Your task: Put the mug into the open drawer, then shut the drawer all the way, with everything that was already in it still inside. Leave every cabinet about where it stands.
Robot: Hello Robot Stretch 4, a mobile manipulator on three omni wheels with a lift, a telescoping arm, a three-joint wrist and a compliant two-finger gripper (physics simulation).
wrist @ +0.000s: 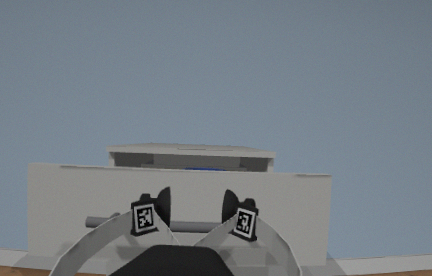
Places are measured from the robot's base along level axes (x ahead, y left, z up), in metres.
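Where they show: hand, tool point: [197,208].
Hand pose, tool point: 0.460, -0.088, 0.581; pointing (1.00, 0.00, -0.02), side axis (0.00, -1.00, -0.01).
After its pixels a point has its place, as x, y, z.
The drawer's pale grey front panel [295,210] {0.586, -0.214, 0.549} spans the lower half of the wrist view. It stands out in front of the cabinet [190,148] {0.911, -0.044, 0.617}, and a dark opening shows behind its top edge. A thin strip of the blue mug [205,169] {0.747, -0.088, 0.583} shows just over that edge, inside; the rest of the mug is hidden by the panel. A grey bar handle [197,227] {0.545, -0.085, 0.537} runs across the front. My gripper [196,207] {0.460, -0.088, 0.581} is open and empty, its two fingertips apart in front of the panel at about the handle's height. Whether they touch it I cannot tell.
A blue-grey wall [215,75] {1.495, -0.101, 0.947} rises behind the cabinet. A pale skirting strip [382,263] {1.520, -1.015, 0.025} runs along the wall's foot, and brown wooden floor [395,273] {1.510, -1.090, -0.028} shows at the bottom corners. Other contents of the drawer are hidden behind its front.
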